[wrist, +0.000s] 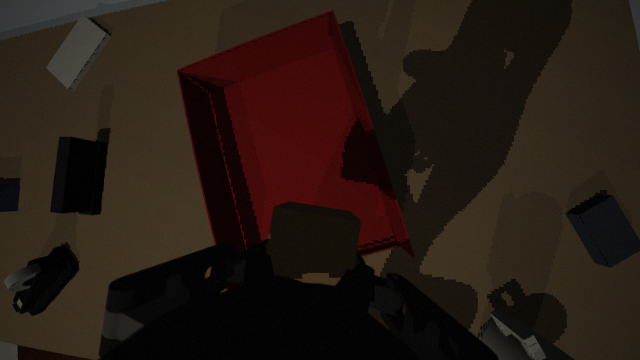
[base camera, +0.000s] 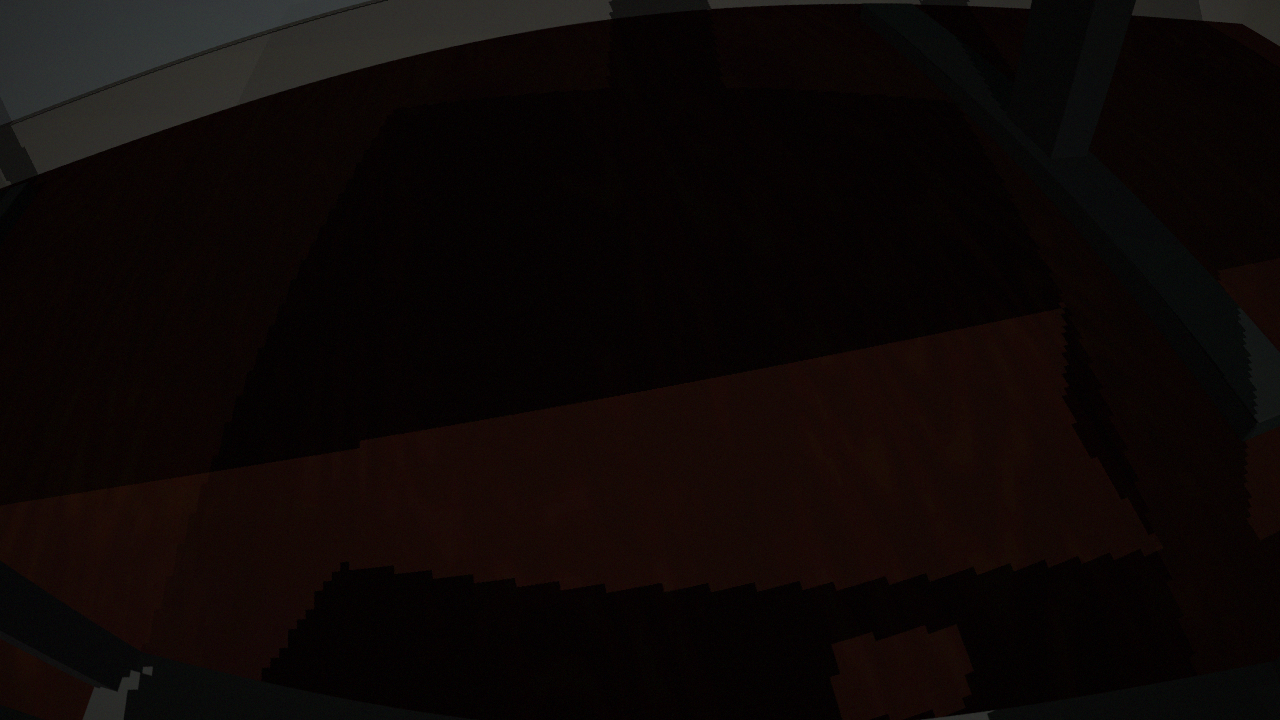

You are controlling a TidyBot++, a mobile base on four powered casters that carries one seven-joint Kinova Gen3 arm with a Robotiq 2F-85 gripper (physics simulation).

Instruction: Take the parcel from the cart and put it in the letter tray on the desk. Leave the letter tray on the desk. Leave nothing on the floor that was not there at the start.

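Places are measured from the arm's base along level axes (x ahead, y left, z up), in millimetres.
Pixels of known places: gripper, between the fingertips: (wrist: 312, 252).
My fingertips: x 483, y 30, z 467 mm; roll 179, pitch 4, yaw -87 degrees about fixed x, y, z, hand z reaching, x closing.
For each thing: its top centre in the pictures, then the offset to it from my fingertips. "spot": a spot on its surface instead. Level surfaces: height alone.
- parcel, centre of its top: (wrist: 307, 254) 17 mm ahead, 0 mm left, 50 mm up
- letter tray, centre of its top: (wrist: 281, 152) 93 mm ahead, 76 mm left, 73 mm down
- tan desk, height of its surface: 143 mm down
- white block, centre of its top: (wrist: 75, 50) 236 mm ahead, 634 mm left, 134 mm down
- black box, centre of its top: (wrist: 60, 176) 28 mm back, 485 mm left, 89 mm down
- black object with a light part, a spot on its surface: (wrist: 44, 280) spot: 244 mm back, 511 mm left, 111 mm down
- blue thing, a spot on its surface: (wrist: 9, 195) spot: 119 mm back, 710 mm left, 130 mm down
- dark blue box, centre of its top: (wrist: 612, 231) 88 mm ahead, 426 mm right, 125 mm down
- grey-white mug, a spot on its surface: (wrist: 510, 340) spot: 91 mm back, 287 mm right, 103 mm down
In the wrist view my gripper (wrist: 312, 252) is shut on the parcel (wrist: 315, 240), a dark brown box whose lower part is hidden by the gripper. The letter tray (wrist: 200, 165) is a red open box standing at an angle on the tan desk (wrist: 150, 150). The parcel shows in front of the tray's near end and covers part of its near wall. The parcel's height above the tray cannot be told. The inside of the tray shows its red bottom and shadows. The cart does not show in the wrist view.
On the desk at the left are a white block (wrist: 78, 52), a black box (wrist: 79, 175), a black object with a light part (wrist: 44, 280) and part of a blue thing (wrist: 9, 195). At the right are a dark blue box (wrist: 605, 231) and a grey-white mug (wrist: 510, 340). Dark beams (base camera: 1154, 259) cross the base camera view.
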